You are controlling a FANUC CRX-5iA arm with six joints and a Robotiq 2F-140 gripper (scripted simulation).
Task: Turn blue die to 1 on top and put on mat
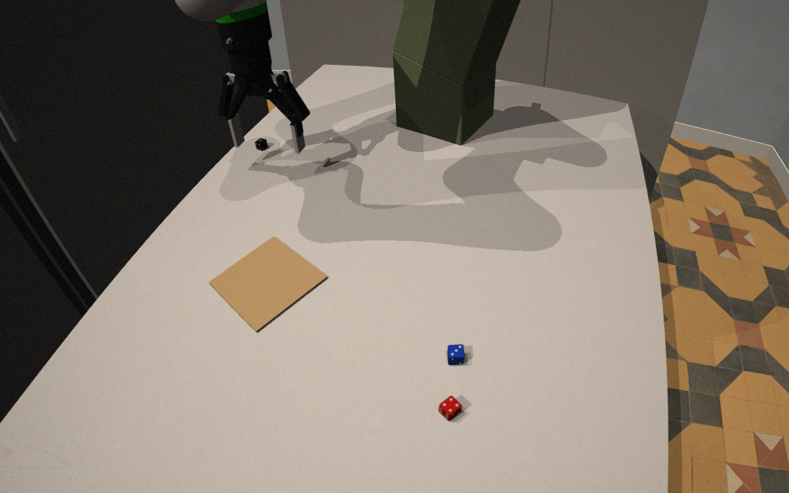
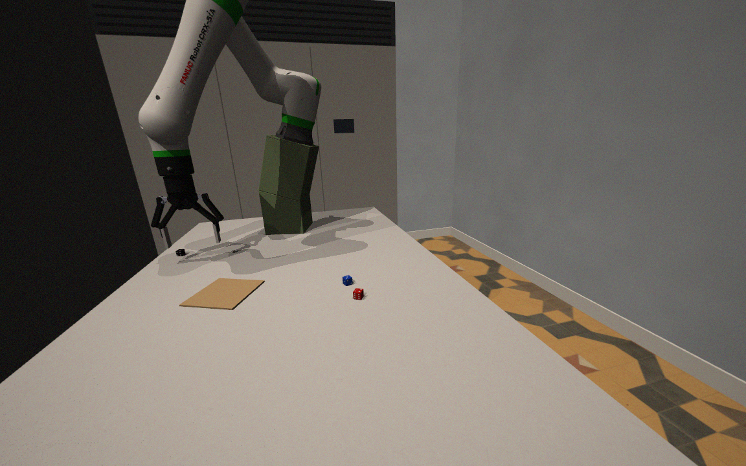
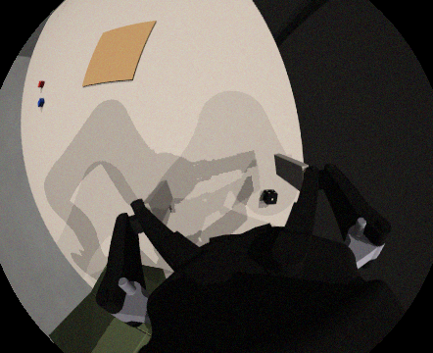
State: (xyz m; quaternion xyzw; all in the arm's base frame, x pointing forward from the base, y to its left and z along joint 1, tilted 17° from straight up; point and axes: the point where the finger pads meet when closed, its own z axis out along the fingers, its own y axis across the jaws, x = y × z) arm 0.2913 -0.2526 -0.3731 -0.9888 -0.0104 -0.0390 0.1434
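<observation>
My hand is 46 cm to the right of the blue die, 31 cm short of it and 5 cm above it. The rest, counted from my hand: mat: 27 cm ahead, 15 cm to the left, 6 cm below; red die: 48 cm to the left, 39 cm ahead, 5 cm below; black die: 8 cm to the right, 7 cm behind, 5 cm below.
</observation>
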